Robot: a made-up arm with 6 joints. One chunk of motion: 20 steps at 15 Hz.
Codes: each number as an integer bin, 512 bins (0 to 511) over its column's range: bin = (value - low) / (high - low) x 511, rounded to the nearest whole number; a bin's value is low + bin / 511 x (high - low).
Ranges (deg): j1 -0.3..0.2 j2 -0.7..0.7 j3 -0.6..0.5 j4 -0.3..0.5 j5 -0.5..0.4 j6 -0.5..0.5
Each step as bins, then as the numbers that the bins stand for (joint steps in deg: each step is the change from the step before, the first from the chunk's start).
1 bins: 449 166 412 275 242 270
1 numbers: 0.139 -0.245 0.287 0.131 -0.074 0.028
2 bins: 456 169 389 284 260 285
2 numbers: 0.146 -0.237 0.237 0.145 -0.042 0.058
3 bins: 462 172 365 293 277 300
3 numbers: 0.152 -0.229 0.186 0.159 -0.012 0.087
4 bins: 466 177 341 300 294 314
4 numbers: 0.156 -0.215 0.134 0.170 0.018 0.114
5 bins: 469 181 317 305 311 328
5 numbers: 0.159 -0.204 0.082 0.177 0.048 0.142
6 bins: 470 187 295 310 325 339
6 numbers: 0.160 -0.188 0.035 0.185 0.072 0.163
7 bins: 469 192 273 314 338 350
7 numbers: 0.159 -0.174 -0.012 0.192 0.095 0.185
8 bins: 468 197 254 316 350 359
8 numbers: 0.158 -0.160 -0.053 0.195 0.116 0.203
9 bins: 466 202 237 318 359 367
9 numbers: 0.156 -0.147 -0.090 0.198 0.132 0.218
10 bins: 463 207 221 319 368 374
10 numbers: 0.153 -0.133 -0.124 0.199 0.148 0.232
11 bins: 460 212 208 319 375 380
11 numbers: 0.150 -0.119 -0.152 0.199 0.160 0.244
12 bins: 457 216 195 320 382 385
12 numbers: 0.147 -0.108 -0.180 0.201 0.173 0.253
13 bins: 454 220 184 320 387 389
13 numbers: 0.144 -0.097 -0.204 0.201 0.182 0.261
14 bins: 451 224 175 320 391 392
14 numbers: 0.141 -0.086 -0.223 0.201 0.189 0.267
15 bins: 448 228 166 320 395 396
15 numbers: 0.138 -0.075 -0.243 0.201 0.196 0.275
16 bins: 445 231 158 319 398 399
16 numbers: 0.135 -0.067 -0.260 0.199 0.201 0.281
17 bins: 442 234 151 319 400 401
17 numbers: 0.132 -0.059 -0.275 0.199 0.205 0.285
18 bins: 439 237 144 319 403 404
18 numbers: 0.130 -0.051 -0.290 0.199 0.210 0.291
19 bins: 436 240 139 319 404 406
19 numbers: 0.127 -0.042 -0.301 0.199 0.212 0.295
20 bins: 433 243 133 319 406 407
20 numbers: 0.124 -0.034 -0.314 0.199 0.215 0.296
